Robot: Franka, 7 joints.
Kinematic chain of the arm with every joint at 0, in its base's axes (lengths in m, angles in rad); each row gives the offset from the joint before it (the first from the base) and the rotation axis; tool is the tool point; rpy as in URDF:
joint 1: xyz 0 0 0.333 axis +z
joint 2: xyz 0 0 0 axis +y
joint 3: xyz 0 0 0.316 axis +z
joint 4: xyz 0.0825 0 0 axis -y
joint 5: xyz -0.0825 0 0.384 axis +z
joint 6: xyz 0 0 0 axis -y
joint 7: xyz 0.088 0 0 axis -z
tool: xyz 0 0 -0.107 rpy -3.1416 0 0
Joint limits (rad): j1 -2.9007..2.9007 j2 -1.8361..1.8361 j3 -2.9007..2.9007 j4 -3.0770..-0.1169 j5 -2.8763..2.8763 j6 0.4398..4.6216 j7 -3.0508..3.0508
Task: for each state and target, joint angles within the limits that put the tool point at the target. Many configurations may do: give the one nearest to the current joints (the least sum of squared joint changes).
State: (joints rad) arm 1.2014 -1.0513 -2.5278 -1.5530 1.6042 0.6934 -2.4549
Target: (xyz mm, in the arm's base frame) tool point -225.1 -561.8 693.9
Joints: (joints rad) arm 0.6940 -0.6192 -2.6057 -1.0392 1.8239 0.7601 -2.4549
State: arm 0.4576 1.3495 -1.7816 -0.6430 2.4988 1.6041 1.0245
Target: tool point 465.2 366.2 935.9
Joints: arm 0.9248 0.7693 -1.8947 -0.4217 2.6231 1.8251 1.0245
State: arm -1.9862 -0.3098 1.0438 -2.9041 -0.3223 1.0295 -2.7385
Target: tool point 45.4 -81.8 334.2
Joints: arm -1.8221 -0.4783 1.1174 -2.9993 -0.2020 0.5820 -2.7385
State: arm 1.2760 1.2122 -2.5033 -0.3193 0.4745 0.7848 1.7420
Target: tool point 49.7 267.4 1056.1
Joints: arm 1.7208 0.6619 -2.9007 -0.3130 0.2349 1.3443 1.7420
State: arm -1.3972 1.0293 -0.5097 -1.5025 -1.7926 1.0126 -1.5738
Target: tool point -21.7 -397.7 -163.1
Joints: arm -1.2217 1.5391 -0.0489 -1.7430 -1.7615 1.1434 -1.5738
